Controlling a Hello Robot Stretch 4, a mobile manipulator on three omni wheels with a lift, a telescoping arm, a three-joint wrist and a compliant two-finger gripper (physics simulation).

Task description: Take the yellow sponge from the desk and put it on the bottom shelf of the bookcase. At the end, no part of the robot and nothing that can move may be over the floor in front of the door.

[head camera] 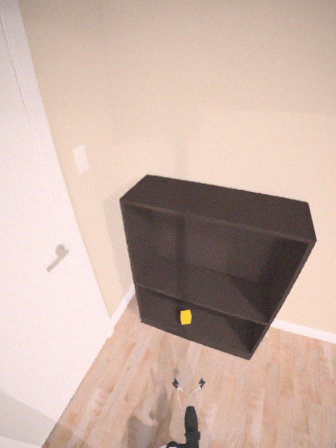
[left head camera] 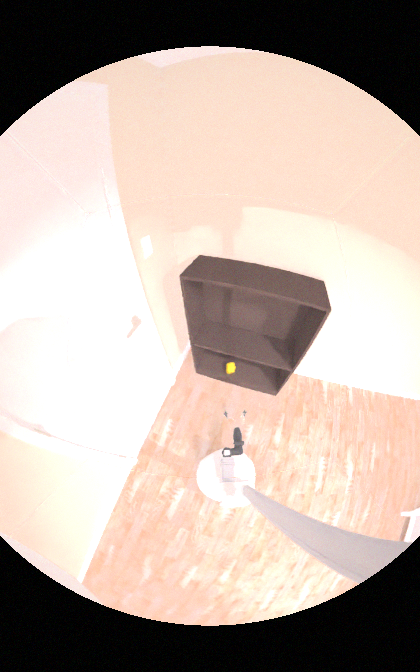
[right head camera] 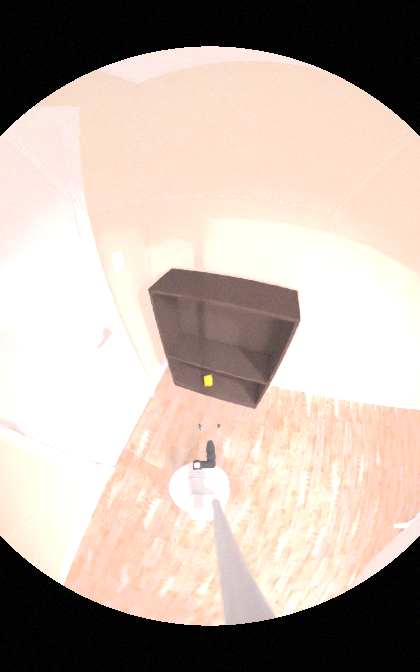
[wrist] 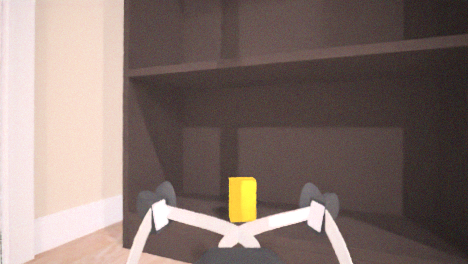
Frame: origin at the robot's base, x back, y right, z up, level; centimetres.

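Where they show: gripper, fingertip midpoint: (head camera: 188, 378) (wrist: 237, 198).
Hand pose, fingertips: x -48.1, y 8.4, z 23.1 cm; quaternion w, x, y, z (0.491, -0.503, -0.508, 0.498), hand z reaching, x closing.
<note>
Things, the pixels of their top centre, and the offset from my fingertips. "spot": a spot on its surface instead.
- yellow sponge at its top centre: (wrist: 242, 178) (head camera: 185, 313) dx -42.2, dy +1.0, dz -5.9 cm
- lever handle at a spot on its surface: (head camera: 58, 257) spot: dx -22.4, dy -54.1, dz +67.5 cm
- light switch at its top centre: (head camera: 78, 146) dx -54.3, dy -48.0, dz +101.9 cm
The yellow sponge (head camera: 185, 317) (left head camera: 230, 368) (right head camera: 208, 380) (wrist: 242, 199) stands upright on the bottom shelf of the dark brown bookcase (head camera: 230, 200) (left head camera: 260, 276) (right head camera: 230, 295) (wrist: 300, 54), left of the shelf's middle. My gripper (head camera: 189, 383) (left head camera: 235, 413) (right head camera: 209, 426) (wrist: 237, 198) is open, its fingertips apart with no object between them. It is outside the bookcase, in front of the bottom compartment and apart from the sponge. In the wrist view the sponge shows beyond the fingers, between the two tips. The desk cannot be made out in these views.
A white door (head camera: 35, 280) with a lever handle (head camera: 58, 257) (left head camera: 134, 326) (right head camera: 104, 338) is left of the bookcase. A light switch (head camera: 80, 159) is on the wall between them. My round white base (left head camera: 205, 482) (right head camera: 177, 487) stands on the wood floor in front of the bookcase.
</note>
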